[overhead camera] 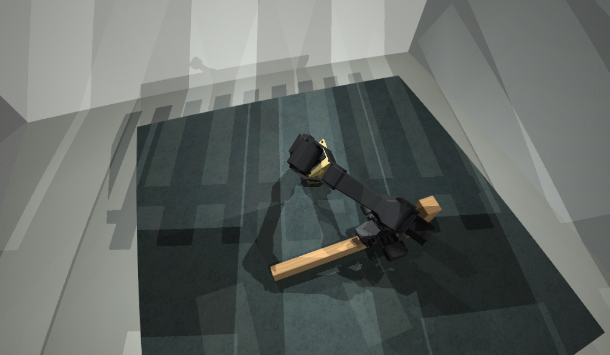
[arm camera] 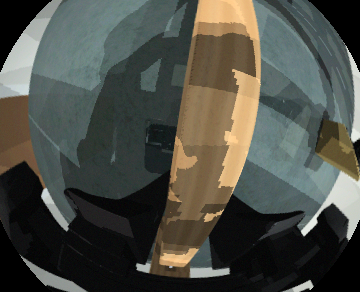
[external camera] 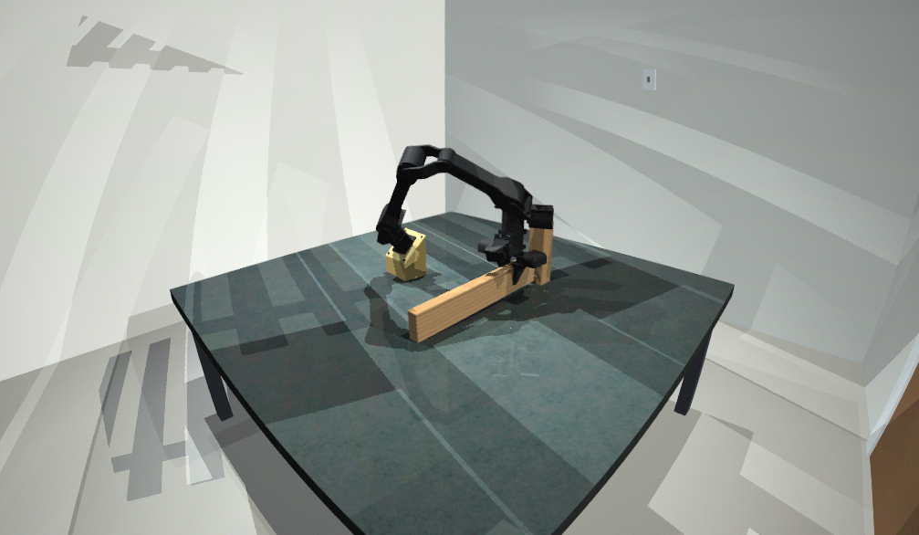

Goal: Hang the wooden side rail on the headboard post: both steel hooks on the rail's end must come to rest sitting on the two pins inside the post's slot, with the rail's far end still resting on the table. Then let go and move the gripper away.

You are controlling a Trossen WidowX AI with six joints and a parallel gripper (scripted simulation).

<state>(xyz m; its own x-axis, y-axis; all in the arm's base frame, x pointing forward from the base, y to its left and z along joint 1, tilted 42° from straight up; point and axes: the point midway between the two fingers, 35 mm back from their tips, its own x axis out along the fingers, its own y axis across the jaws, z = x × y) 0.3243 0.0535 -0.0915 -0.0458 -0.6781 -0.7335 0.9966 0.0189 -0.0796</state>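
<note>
Right now the headboard post is 14 cm to the left of my gripper tip, 4 cm above it and 1 cm behind it.
</note>
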